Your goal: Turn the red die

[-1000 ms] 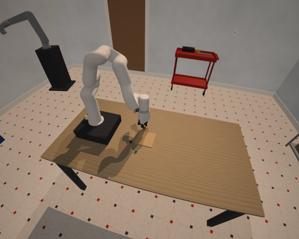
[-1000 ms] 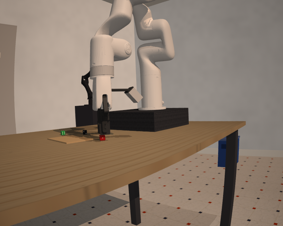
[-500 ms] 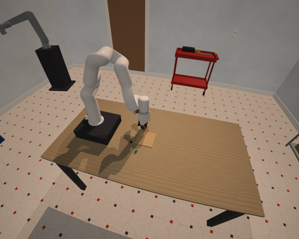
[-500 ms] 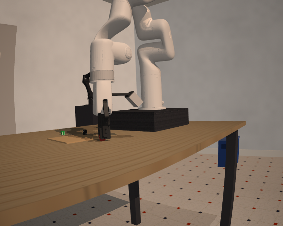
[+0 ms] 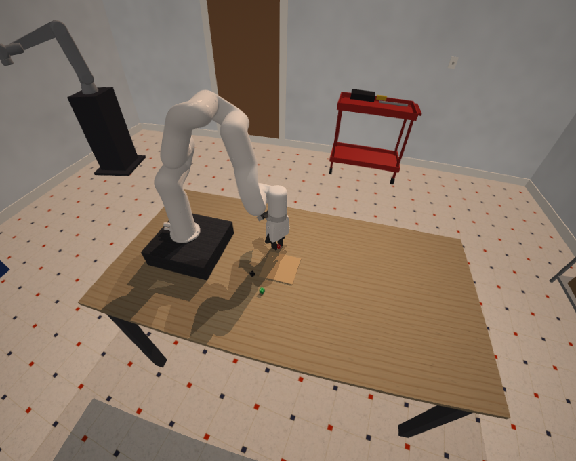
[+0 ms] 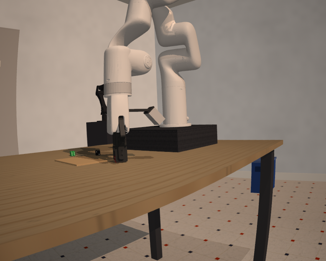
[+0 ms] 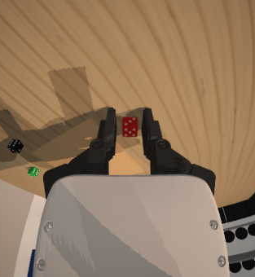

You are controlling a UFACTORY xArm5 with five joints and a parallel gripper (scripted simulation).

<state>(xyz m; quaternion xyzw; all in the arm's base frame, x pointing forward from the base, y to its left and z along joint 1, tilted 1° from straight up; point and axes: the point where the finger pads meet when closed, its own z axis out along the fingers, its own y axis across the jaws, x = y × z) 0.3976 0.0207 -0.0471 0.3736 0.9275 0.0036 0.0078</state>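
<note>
My gripper is now 1 cm short of the red die and 1 cm above it. The rest, counted from my hand: black die 16 cm to the right, 9 cm behind, 1 cm below; then green die 24 cm to the right, 4 cm behind, 1 cm below; then tan mat 11 cm to the right, 2 cm below, 2 cm ahead.
</note>
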